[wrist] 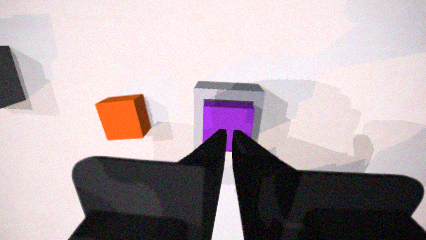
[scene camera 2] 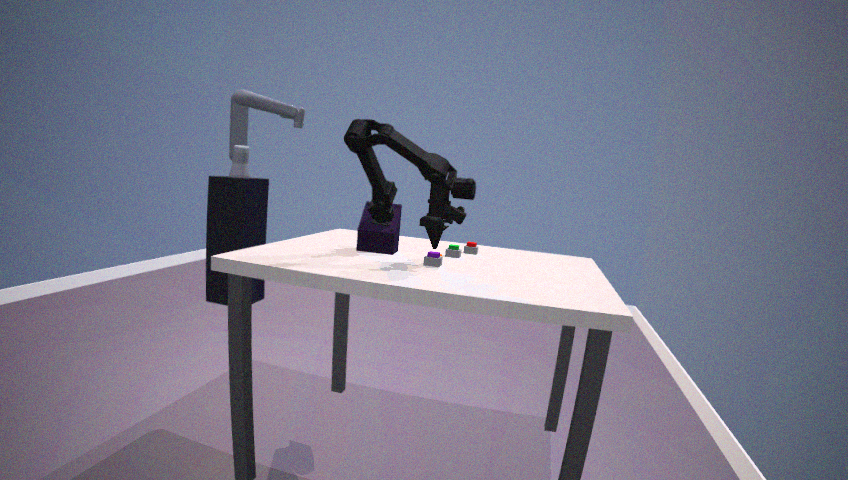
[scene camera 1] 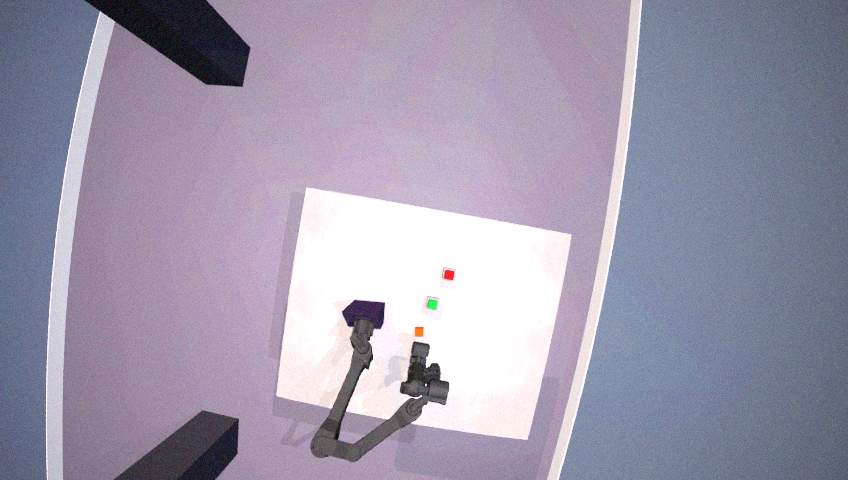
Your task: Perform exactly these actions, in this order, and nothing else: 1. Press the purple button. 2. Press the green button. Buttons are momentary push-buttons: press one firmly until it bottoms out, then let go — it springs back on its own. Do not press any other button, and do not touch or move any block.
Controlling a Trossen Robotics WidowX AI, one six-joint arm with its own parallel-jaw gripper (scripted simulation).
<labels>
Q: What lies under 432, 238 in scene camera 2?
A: My gripper.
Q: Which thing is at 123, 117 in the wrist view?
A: An orange block.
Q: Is my gripper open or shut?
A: Shut.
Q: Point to a purple button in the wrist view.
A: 231, 116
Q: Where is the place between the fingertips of my gripper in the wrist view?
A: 229, 136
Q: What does my gripper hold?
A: Nothing.
</labels>
